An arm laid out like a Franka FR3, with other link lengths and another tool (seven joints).
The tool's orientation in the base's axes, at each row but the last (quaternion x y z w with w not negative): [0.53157 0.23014 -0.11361 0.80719]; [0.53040 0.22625 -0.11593 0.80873]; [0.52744 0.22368 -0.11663 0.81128]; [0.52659 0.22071 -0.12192 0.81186]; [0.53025 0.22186 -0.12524 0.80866]
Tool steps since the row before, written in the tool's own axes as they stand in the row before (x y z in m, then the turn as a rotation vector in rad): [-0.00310 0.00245 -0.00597 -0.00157 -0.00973 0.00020]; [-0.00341 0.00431 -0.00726 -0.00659 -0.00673 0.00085]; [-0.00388 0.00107 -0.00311 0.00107 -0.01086 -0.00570]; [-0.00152 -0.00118 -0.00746 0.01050 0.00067 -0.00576]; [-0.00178 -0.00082 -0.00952 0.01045 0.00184 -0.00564]
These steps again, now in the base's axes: [-0.00314 0.00625 0.00154 -0.00548 -0.00426 -0.00700]; [-0.00289 0.00820 0.00271 -0.00841 -0.00388 -0.00191]; [-0.00368 0.00309 0.00168 -0.00505 0.00070 -0.01121]; [-0.00355 0.00624 -0.00280 0.00813 0.00588 -0.00658]; [-0.00406 0.00830 -0.00301 0.00862 0.00624 -0.00558]
